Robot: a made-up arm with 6 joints.
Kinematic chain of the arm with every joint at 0, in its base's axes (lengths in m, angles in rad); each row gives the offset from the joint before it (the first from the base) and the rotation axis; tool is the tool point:
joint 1: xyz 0 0 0.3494 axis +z
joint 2: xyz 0 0 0 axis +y
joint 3: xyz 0 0 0.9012 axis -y
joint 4: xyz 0 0 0 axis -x
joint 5: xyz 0.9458 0 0 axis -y
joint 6: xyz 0 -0.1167 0 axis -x
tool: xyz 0 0 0
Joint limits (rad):
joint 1: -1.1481..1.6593
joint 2: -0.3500..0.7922
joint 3: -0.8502..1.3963
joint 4: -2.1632..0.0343
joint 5: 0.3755..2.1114
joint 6: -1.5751..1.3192
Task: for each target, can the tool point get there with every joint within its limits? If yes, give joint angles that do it. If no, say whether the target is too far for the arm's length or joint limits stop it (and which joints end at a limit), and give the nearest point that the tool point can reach.
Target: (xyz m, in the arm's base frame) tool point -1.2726 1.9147 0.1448
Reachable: no: too far | nearest point -0.1934 1.4426 0.4885 | short by 1.227 m
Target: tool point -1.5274 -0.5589 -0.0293
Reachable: no: joint limits stop it (at a limit: joint 1, joint 2, joint 3) | nearest point 0.1188 -0.5263 0.0422 | short by 1.648 m
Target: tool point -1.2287 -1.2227 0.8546
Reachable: no: joint limits stop it (at a limit: joint 1) | nearest point 0.1442 -0.6051 0.8546 | short by 1.505 m
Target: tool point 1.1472 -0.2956 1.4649
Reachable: yes | joints -0.1633 0.3018 0.6279 -0.4484 0.9058 1.0129
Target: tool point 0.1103 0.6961 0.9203
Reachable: yes | joints 1.3660 -0.2205 -0.4327 -1.8628 1.4715 0.5002
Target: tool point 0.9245 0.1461 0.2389
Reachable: yes | joints 0.1133 0.6033 -0.3911 -1.9268 0.7389 0.3877
